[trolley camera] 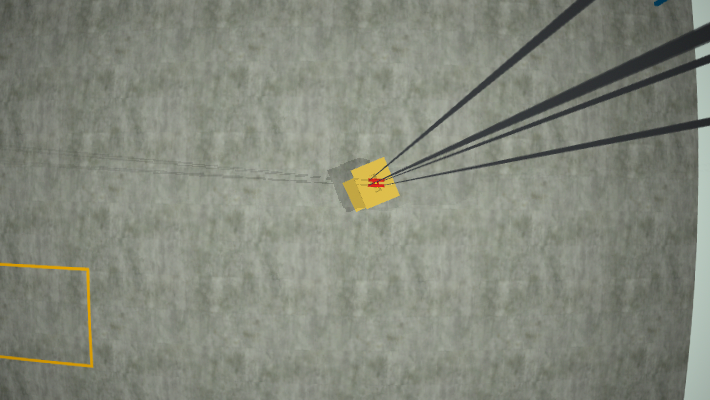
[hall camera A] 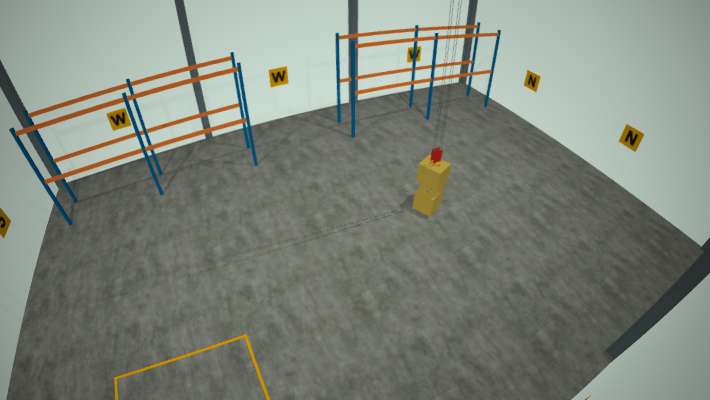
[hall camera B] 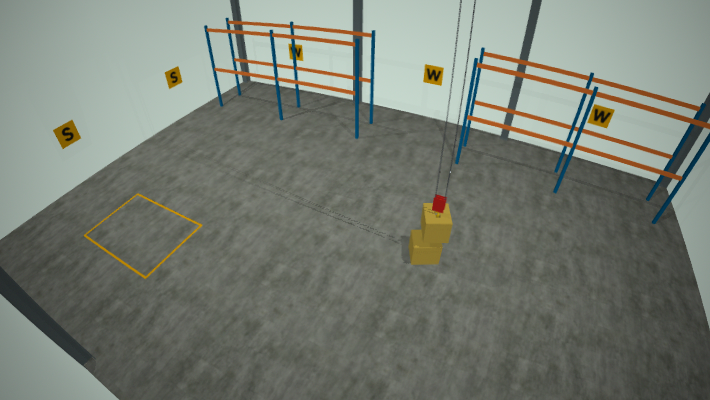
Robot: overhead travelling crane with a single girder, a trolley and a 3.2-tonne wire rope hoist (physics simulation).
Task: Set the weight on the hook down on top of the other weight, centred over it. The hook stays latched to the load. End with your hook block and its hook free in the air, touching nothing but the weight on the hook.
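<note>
My red hook block (hall camera A: 436,155) (hall camera B: 439,203) (trolley camera: 376,183) hangs on its ropes, with its hook latched to the upper yellow weight (hall camera A: 433,177) (hall camera B: 436,232) (trolley camera: 388,192). This weight hangs upright over part of the other yellow weight (hall camera A: 426,205) (hall camera B: 424,255) (trolley camera: 353,195), which stands on the floor. They are not centred: the upper one is shifted right in the hall camera B and trolley views, where the left part of the lower one shows. In the hall camera A view the lower weight's top ring shows below the upper weight. The height of the gap is hard to tell.
Two blue and orange racks stand along the W wall, one rack (hall camera A: 143,145) (hall camera B: 357,115) and another rack (hall camera A: 353,90) (hall camera B: 563,172). A yellow outlined rectangle (hall camera A: 180,356) (hall camera B: 170,209) (trolley camera: 90,317) is marked on the floor, away from the weights.
</note>
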